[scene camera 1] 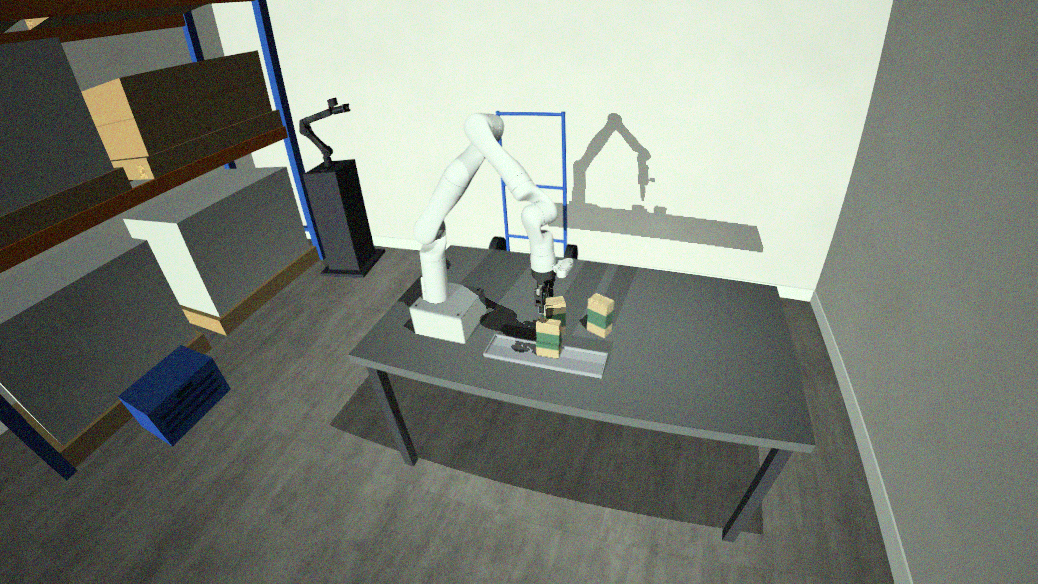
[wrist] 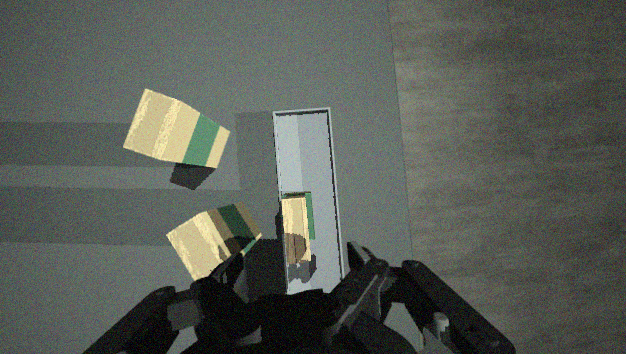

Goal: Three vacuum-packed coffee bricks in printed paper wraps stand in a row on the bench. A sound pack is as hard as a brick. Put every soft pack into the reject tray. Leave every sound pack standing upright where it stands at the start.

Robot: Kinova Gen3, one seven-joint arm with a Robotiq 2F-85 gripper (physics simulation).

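Places are measured from the arm's base along level axes (x back, y right, z up), in metres.
Pixels of known places: gripper, fingertip midpoint: (scene camera 1: 546, 304) (wrist: 296, 258); arm's base, origin of the base link: (scene camera 1: 437, 296).
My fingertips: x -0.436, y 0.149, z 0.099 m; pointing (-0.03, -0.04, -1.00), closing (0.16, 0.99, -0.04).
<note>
For each thing: its top centre in the pictures, then the offset to it from my fingertips. Level surfaces: height alone.
- tan pack with a green band, middle of its top: (wrist: 294, 230) (scene camera 1: 548, 321) dz -0.071, dx -0.005, dy -0.006 m
- second pack, middle of its top: (wrist: 208, 245) (scene camera 1: 554, 303) dz -0.075, dx -0.013, dy -0.114 m
- third pack, middle of its top: (wrist: 152, 123) (scene camera 1: 601, 299) dz -0.074, dx -0.176, dy -0.149 m
- dark bench, its level: dz -0.215 m
A tan pack with a green band (scene camera 1: 548, 338) (wrist: 295, 217) stands upright in the long, light grey reject tray (scene camera 1: 585, 361) (wrist: 317, 150). A second pack (scene camera 1: 556, 305) (wrist: 200, 240) stands upright on the bench behind the tray; the tray pack partly hides it in the scene view. A third pack (scene camera 1: 600, 316) (wrist: 175, 130) stands upright on the bench, further right in the scene view. My gripper (scene camera 1: 543, 312) (wrist: 296, 258) is open and empty, above the pack in the tray. Its left finger overlaps the edge of the second pack in the wrist view; whether they touch is unclear.
The dark bench (scene camera 1: 696, 348) (wrist: 325, 50) carries the arm's white base block (scene camera 1: 442, 319) left of the packs. The tray lies near the bench's front edge. A blue hand truck (scene camera 1: 564, 156) stands behind the bench, and a blue crate (scene camera 1: 174, 392) is on the floor.
</note>
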